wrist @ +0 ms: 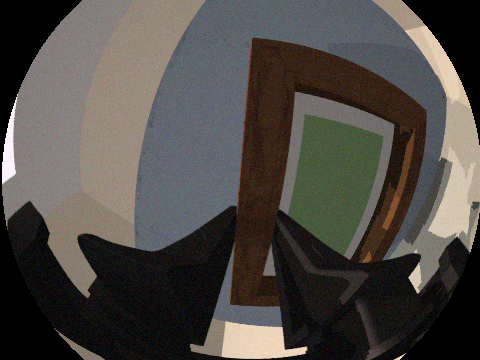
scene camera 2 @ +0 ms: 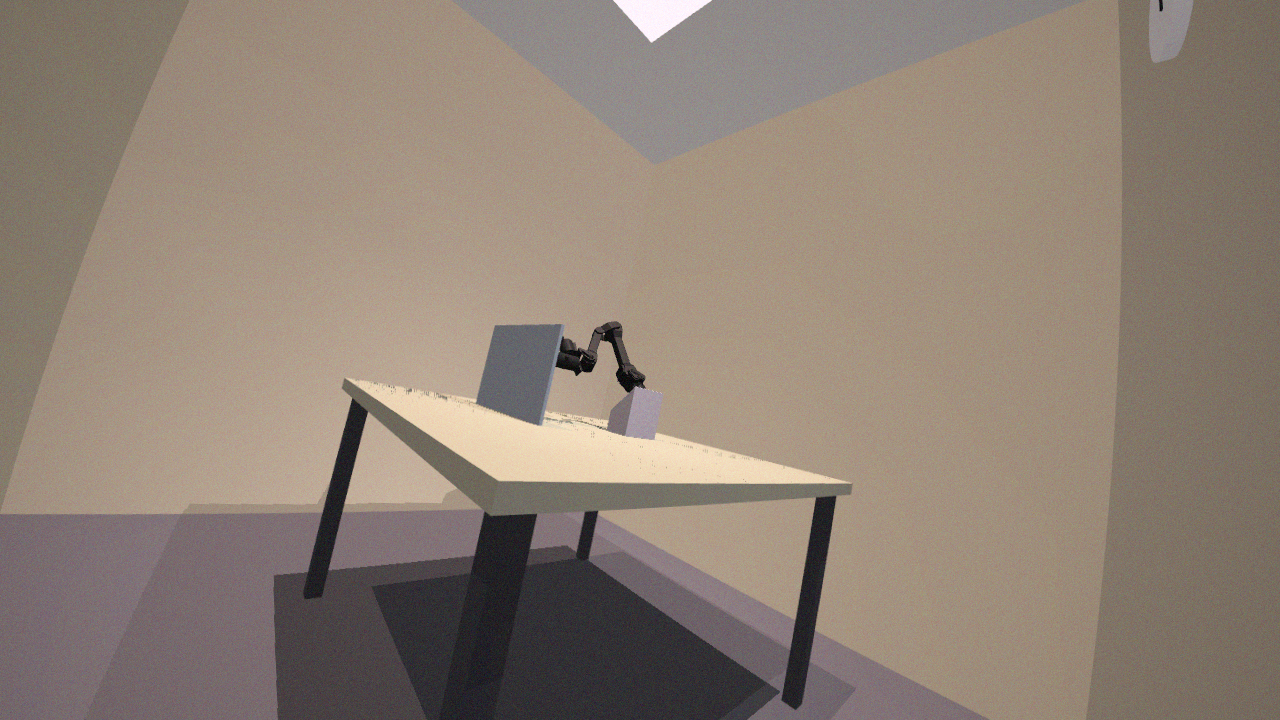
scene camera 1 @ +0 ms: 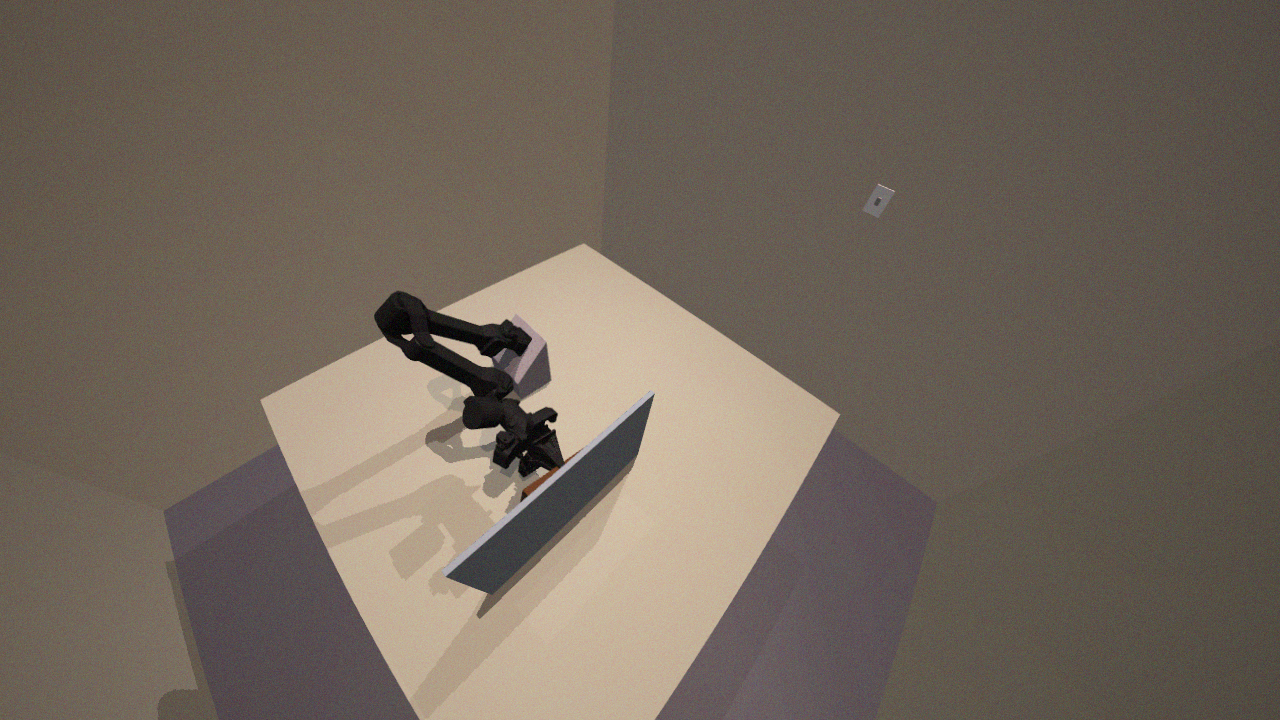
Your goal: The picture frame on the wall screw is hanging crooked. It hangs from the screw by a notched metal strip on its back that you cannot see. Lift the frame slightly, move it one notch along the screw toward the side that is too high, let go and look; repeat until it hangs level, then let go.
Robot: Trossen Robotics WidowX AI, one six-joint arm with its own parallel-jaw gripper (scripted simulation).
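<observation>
There's a wall panel [scene camera 2: 519, 368] here, and you get the wall panel in the wrist view too [wrist: 189, 164]. Scene camera 2 does not show the picture frame, which is hidden by the wall panel. My gripper [scene camera 1: 562, 471] holds the picture frame [wrist: 338, 148], and the wrist view has my gripper as well [wrist: 254, 215].
</observation>
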